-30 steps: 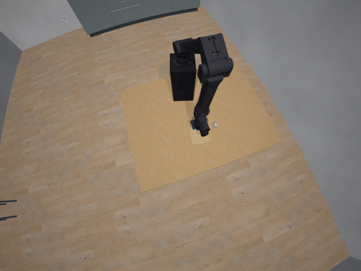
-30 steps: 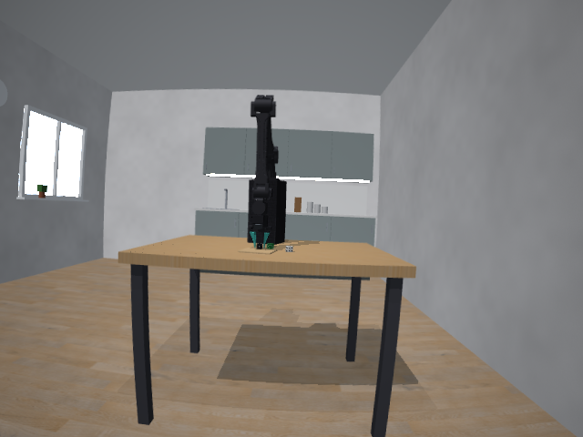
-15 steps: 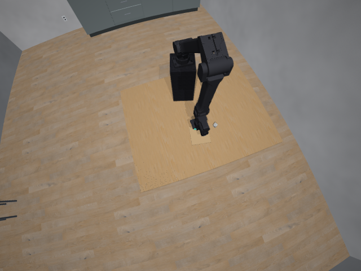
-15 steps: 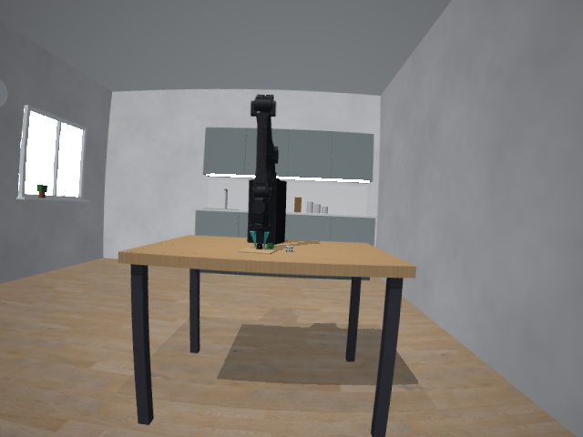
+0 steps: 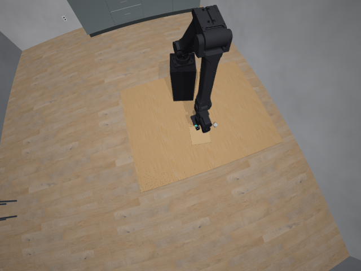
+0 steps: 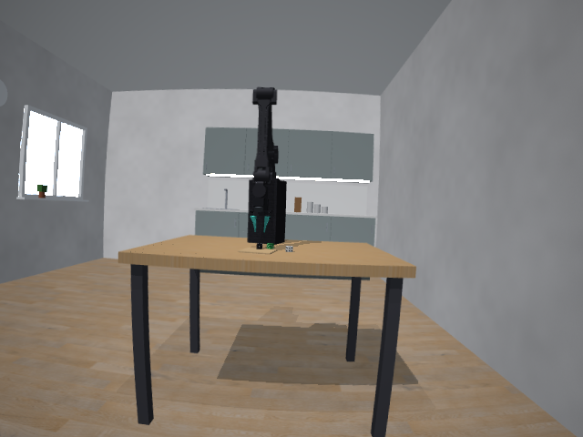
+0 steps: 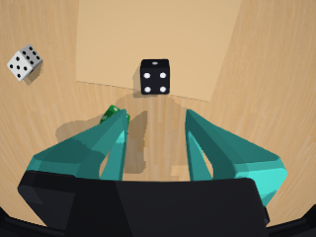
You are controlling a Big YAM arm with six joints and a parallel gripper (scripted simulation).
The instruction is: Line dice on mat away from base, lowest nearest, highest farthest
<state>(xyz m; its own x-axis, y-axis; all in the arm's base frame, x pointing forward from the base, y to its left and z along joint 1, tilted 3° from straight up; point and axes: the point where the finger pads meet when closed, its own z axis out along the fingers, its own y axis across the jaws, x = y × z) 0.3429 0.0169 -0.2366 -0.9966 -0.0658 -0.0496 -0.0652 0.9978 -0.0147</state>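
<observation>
My hand is 1 cm short of the white die, 14 cm to the right of it and 7 cm above it. From my hand the other things lie so: mat 5 cm ahead, 9 cm below; green die 6 cm behind, 4 cm to the left, 7 cm below; black die 7 cm below.
</observation>
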